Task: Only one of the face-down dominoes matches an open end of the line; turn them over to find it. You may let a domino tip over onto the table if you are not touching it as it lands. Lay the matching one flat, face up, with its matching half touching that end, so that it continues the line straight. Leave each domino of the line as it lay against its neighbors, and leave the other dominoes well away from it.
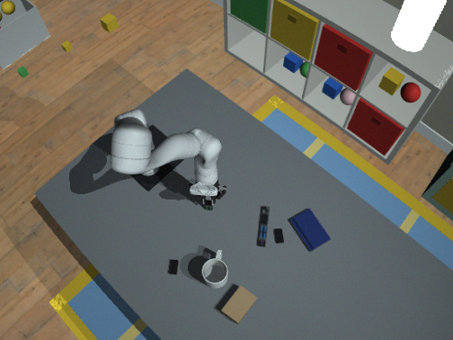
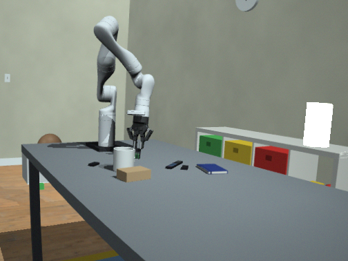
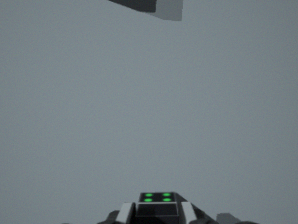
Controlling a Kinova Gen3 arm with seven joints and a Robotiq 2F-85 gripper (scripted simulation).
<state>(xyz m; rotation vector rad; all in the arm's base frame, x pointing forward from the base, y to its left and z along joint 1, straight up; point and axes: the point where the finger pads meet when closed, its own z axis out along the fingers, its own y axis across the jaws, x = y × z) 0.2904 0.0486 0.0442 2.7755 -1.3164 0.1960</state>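
The dark domino is 40 mm below my hand. From my hand the other things lie so: white mug 200 mm ahead, 170 mm to the right, 20 mm below; then cardboard box 330 mm ahead, 190 mm to the right, 50 mm below.
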